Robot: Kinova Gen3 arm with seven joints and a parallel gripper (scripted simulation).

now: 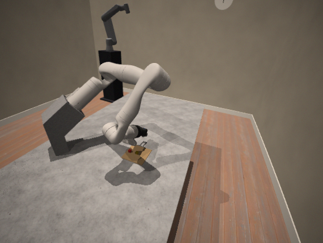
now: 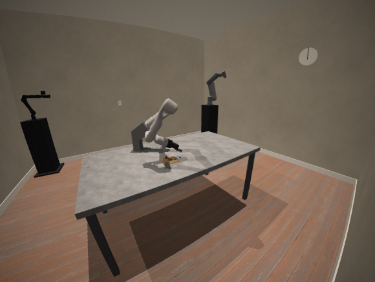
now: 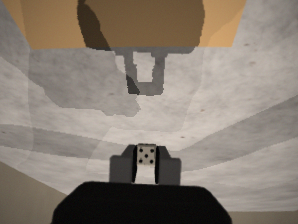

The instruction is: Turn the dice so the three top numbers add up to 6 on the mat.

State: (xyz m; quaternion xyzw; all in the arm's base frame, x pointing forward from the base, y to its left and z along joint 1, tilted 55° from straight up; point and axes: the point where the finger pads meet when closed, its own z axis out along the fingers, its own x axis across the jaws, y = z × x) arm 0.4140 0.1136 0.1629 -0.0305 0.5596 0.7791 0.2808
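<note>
My gripper is now 120 mm to the left of the yellow die, 50 mm above it and 20 mm short of it. Also, from my hand: tan mat (120 mm to the right, 60 mm below, 20 mm ahead); white die (10 mm to the left, 10 mm below); red die (130 mm to the right, 50 mm below, 30 mm behind).
</note>
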